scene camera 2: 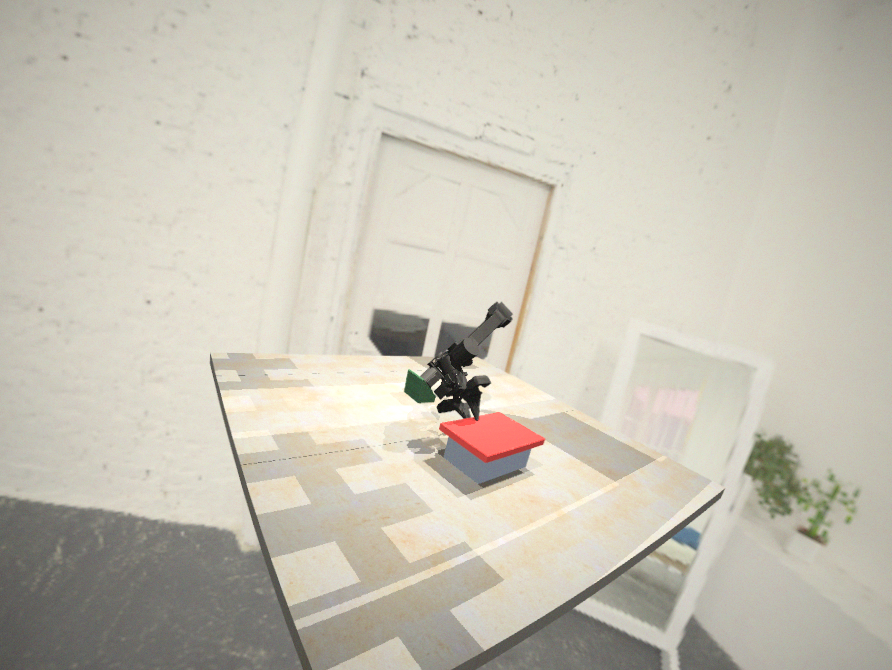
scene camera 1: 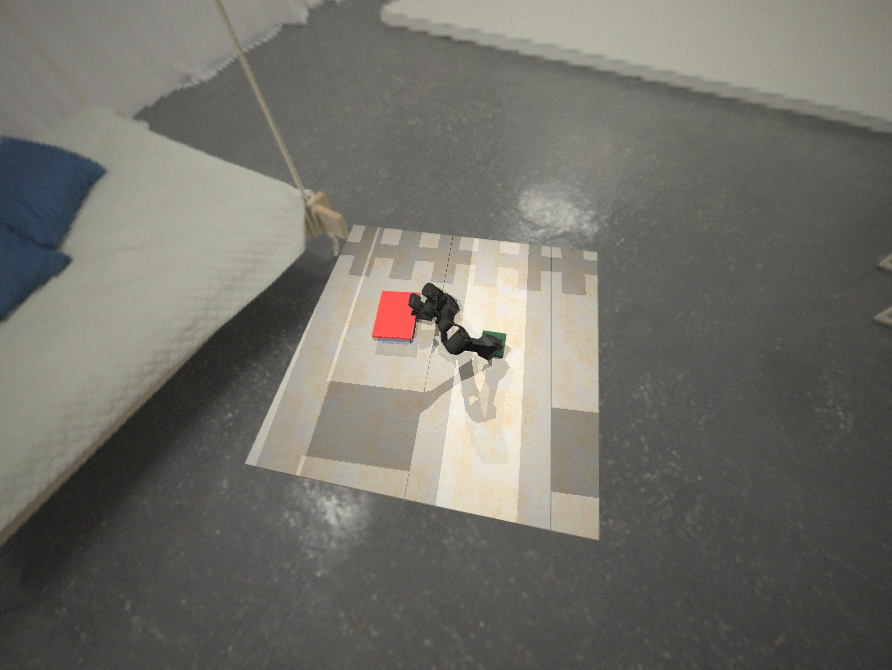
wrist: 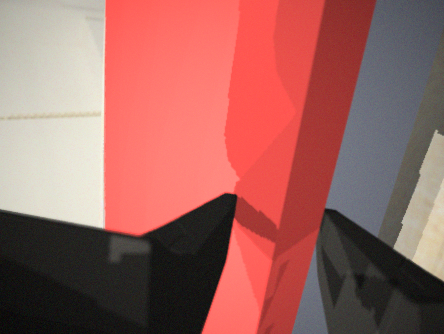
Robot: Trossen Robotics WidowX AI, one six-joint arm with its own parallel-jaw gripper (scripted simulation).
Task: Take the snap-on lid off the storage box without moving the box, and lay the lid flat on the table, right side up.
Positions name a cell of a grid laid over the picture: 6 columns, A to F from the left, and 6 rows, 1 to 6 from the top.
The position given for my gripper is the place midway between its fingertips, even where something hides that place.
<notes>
In view: my gripper (scene camera 2: D4) and a red lid (scene camera 2: D4).
The red lid is seen too in scene camera 1 (scene camera 1: C3) and in the wrist view (wrist: C2). My gripper is seen too in the wrist view (wrist: D4).
</notes>
